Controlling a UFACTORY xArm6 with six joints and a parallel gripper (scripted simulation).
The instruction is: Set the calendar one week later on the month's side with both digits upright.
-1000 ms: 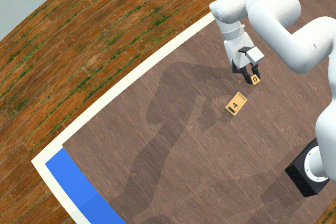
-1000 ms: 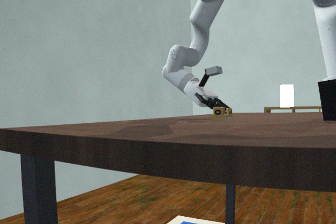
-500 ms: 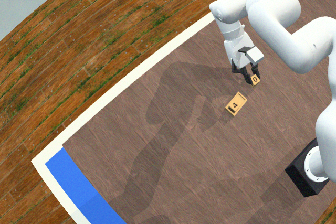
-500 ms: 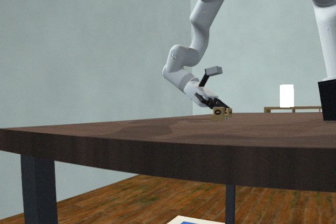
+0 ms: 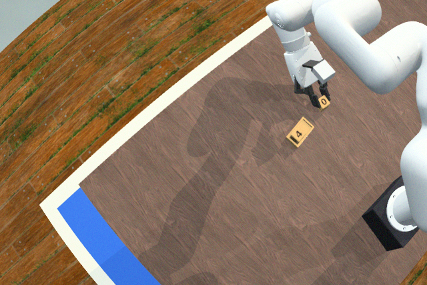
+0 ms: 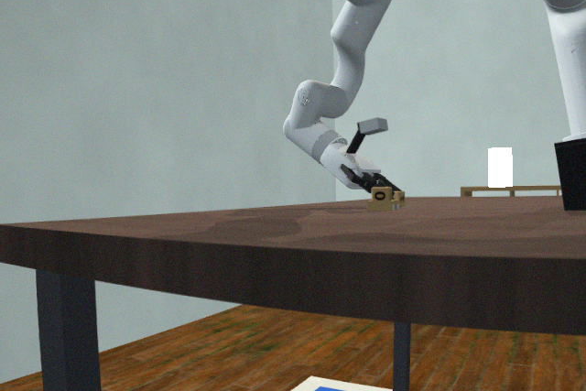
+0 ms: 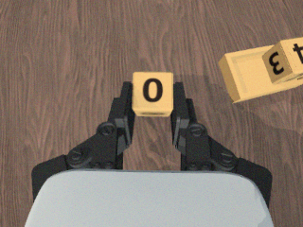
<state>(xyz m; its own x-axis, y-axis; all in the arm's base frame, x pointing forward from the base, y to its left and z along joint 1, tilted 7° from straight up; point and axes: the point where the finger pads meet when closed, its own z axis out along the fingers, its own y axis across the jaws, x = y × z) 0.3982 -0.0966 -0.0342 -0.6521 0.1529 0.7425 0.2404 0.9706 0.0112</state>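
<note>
Now: the wooden cube 2 cm behind my hand and 1 cm below it. The rest, counted from my hand: tray (2 cm behind, 11 cm to the left, 2 cm below).
</note>
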